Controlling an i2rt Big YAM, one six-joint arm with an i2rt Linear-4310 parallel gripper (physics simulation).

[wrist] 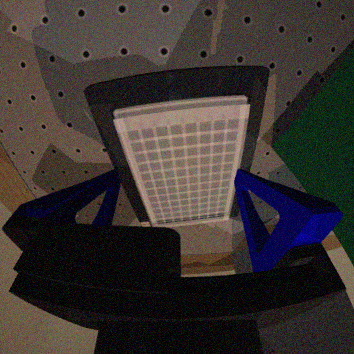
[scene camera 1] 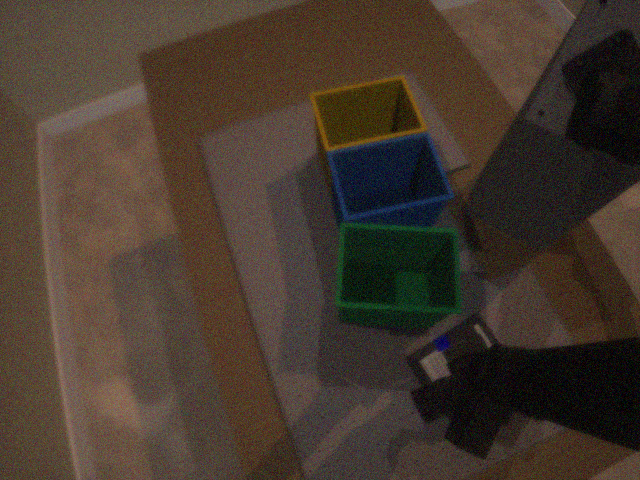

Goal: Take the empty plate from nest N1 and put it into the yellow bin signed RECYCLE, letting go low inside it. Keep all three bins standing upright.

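Frame: origin at the arm's base, x right, y ahead, z up, level; metres.
Seen in the pictures: gripper, between the fingertips: (wrist: 176, 175); arm's base, origin of its link: (scene camera 1: 613, 87).
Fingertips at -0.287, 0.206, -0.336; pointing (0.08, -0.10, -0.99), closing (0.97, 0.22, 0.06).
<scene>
Offsets run from my fingertips to a thing's middle, as dx, dy, dz. Level surfaces: height alone.
The pale plate {+0.010, -0.005, -0.003} (scene camera 1: 435, 365) (wrist: 185, 150) with its grid of wells lies in a dark nest {+0.010, -0.005, -0.015} (wrist: 180, 82); no N1 label is readable. My gripper (scene camera 1: 450, 356) (wrist: 176, 175) is open and empty. In the wrist view its blue fingers stand apart, one on each side of the plate's near part. In the scene view the arm hides part of the nest and one finger. The yellow bin {+0.451, +0.071, +0.067} (scene camera 1: 356, 116) stands upright at the back, its RECYCLE sign not visible. The blue bin {+0.320, +0.068, +0.067} (scene camera 1: 382, 170) and the green bin {+0.166, +0.096, +0.067} (scene camera 1: 398, 245) (wrist: 320, 150) also stand upright.
The three bins stand in a row on a grey perforated board {dz -0.022} (scene camera 1: 248, 217) (wrist: 145, 30), the blue one in the middle. The green bin is close to the nest. A wooden table {dz -0.035} (scene camera 1: 206, 67) surrounds the board. A large grey panel (scene camera 1: 537, 186) reaches in at the right.
</scene>
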